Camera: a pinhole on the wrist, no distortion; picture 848 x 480 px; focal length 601.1 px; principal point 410.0 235.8 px. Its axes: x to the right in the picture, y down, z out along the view. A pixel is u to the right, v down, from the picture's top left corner.
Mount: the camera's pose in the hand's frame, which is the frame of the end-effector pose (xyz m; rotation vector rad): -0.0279 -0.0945 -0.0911 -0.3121 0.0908 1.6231
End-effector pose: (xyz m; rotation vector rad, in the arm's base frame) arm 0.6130 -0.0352 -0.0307 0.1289 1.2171 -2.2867
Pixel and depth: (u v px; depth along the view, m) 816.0 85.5 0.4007
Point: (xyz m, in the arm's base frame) 0.7890 -0.3449 -0.0945
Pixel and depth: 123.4 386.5 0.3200
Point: 0.6923 -0.0920 0.2861
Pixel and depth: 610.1 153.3 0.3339
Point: 0.7272 -0.2277 0.0292
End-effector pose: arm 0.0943 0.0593 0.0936 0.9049 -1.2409 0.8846
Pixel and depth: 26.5 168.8 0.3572
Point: 0.1765 -0.3184 0.0767
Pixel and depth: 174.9 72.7 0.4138
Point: 0.0887 -0.3254 0.1479
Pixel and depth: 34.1 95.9 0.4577
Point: 0.1610 -0.4356 0.1399
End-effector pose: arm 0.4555 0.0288 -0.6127 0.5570 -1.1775 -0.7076
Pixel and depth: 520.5 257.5 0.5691
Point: 0.0498 0.2145 -0.4679
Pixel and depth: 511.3 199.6 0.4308
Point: 0.1650 0.1268 -0.5046
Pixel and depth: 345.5 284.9 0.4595
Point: 0.0801 0.0943 -0.6115
